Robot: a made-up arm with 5 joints.
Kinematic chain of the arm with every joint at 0, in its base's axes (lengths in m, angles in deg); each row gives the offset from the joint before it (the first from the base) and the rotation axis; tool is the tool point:
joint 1: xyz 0 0 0.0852 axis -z
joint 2: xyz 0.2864 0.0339 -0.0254 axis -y
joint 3: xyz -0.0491 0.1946 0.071 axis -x
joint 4: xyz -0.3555 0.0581 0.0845 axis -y
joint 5: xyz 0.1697 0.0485 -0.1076 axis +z
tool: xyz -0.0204 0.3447 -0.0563
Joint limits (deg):
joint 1: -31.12..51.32
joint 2: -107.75..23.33
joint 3: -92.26..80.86
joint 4: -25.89..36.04
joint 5: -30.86..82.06
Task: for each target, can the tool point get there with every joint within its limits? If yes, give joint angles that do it. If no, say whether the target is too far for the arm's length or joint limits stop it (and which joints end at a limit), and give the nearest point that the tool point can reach.
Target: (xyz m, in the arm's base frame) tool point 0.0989 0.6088 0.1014
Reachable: yes | joints 8.43 -50.01 14.63 -17.96 -18.08
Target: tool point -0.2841 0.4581 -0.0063
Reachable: yes | joints -20.01 -20.38 32.13 25.47 29.19
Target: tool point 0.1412 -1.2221 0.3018
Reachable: no: joint limits stop it (at a limit: joint 1, joint 3, joint 4, joint 5) | nearest point 0.5167 -0.5385 0.2061 | short by 0.786 m
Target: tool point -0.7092 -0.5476 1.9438
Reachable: no: too far | nearest point -0.1841 0.1531 0.6441 | short by 1.567 m
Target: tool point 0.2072 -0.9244 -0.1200
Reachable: no: joint limits stop it (at a limit: joint 1, joint 2, joint 3, joint 4, joint 5) | nearest point 0.5236 -0.5472 -0.0458 | short by 0.498 m
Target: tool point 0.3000 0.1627 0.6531
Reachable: yes | joints 30.27 -92.54 58.81 -8.84 69.29
